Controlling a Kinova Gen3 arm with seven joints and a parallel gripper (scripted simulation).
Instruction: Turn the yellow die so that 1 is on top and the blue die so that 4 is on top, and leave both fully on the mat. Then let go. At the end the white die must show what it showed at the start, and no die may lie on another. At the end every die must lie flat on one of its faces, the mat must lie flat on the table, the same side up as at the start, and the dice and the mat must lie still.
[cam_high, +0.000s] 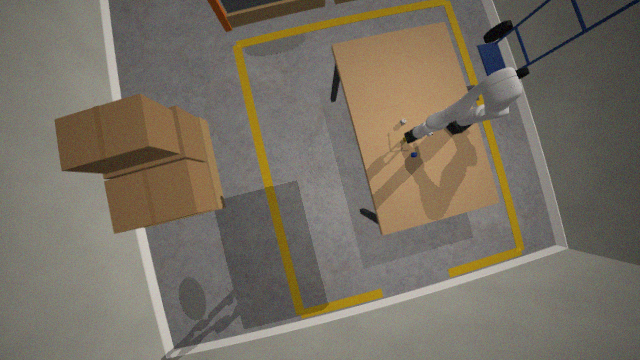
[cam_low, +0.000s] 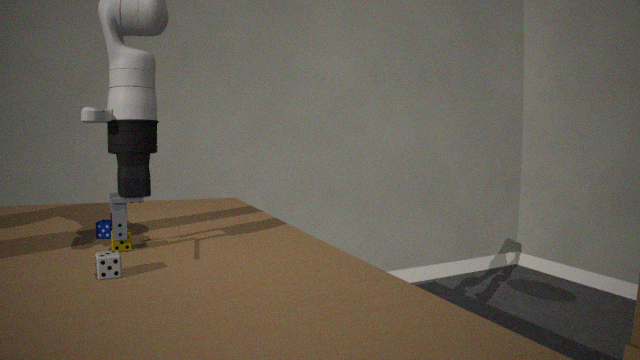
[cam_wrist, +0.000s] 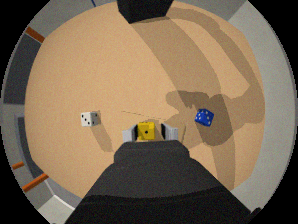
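The yellow die is 10 mm to the right of my hand and 20 mm below it. From my hand the other things lie so: white die: 130 mm to the right, 30 mm below; then tan mat: 50 mm ahead, 40 mm below; then blue die: 30 mm behind, 120 mm to the left, 30 mm below.
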